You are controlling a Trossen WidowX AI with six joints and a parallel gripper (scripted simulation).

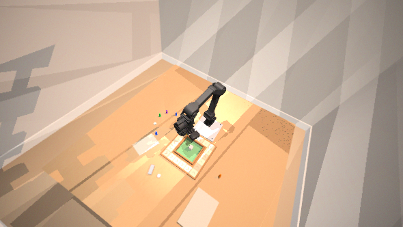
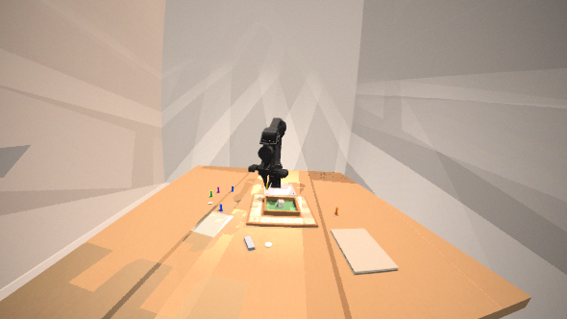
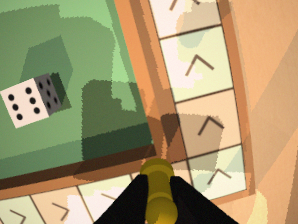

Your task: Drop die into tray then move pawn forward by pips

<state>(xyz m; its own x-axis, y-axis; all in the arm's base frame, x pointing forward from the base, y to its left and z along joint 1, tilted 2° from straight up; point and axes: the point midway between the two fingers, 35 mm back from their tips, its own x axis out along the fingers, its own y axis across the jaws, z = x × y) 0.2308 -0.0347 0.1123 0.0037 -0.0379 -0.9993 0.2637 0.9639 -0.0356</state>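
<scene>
The white die lies 70 mm to the left of my gripper tip, 60 mm below it and 40 mm ahead of it. Round my gripper tip: green dice tray: 80 mm below, 70 mm to the left, 50 mm ahead; yellow pawn: 10 mm above; purple pawn: 280 mm to the right, 80 mm behind, 70 mm below.
</scene>
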